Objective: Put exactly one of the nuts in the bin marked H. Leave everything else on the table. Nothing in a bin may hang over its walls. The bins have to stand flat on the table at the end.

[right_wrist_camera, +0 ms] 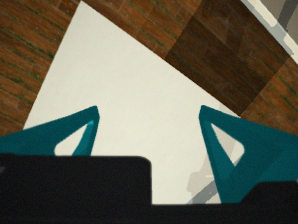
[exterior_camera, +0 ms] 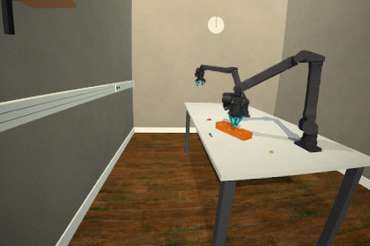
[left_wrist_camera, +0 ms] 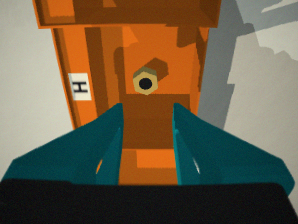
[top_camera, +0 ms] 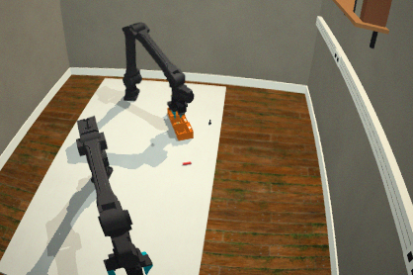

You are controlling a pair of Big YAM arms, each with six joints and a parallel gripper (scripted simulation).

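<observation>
Right now my left hand is 1 cm short of the orange bin row and 3 cm above it.
</observation>
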